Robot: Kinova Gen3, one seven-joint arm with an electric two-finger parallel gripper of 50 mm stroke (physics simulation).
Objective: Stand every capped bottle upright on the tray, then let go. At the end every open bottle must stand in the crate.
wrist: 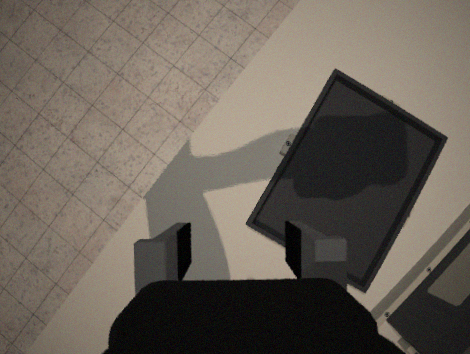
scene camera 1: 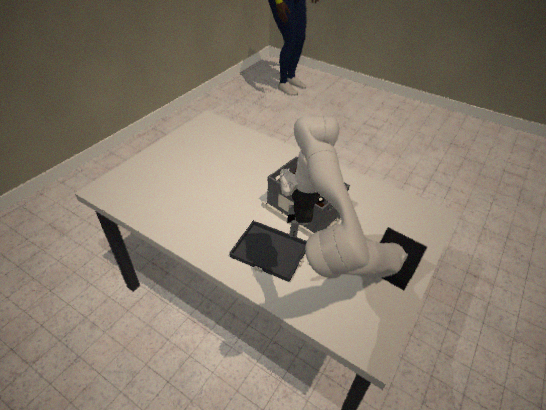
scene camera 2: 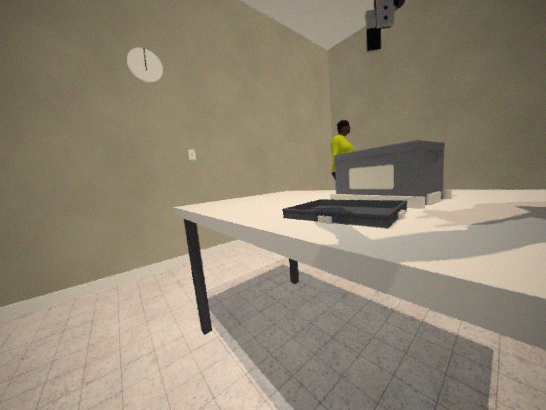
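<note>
The grey crate stands on the table beside the tray. In scene camera 1 a pale bottle shows in its left part. A brown bottle with a light spot on top shows partly behind the gripper. Whether either is capped I cannot tell, and the arm hides much of the crate's inside. The black tray lies flat, with no bottle on it. My gripper is open and empty, high above the table by the tray's near corner in the wrist view.
The arm's base stands on a black plate at the right of the table. Small light blocks sit along the crate's foot and the tray's sides. The table edge runs close to the tray. A person stands beyond the table.
</note>
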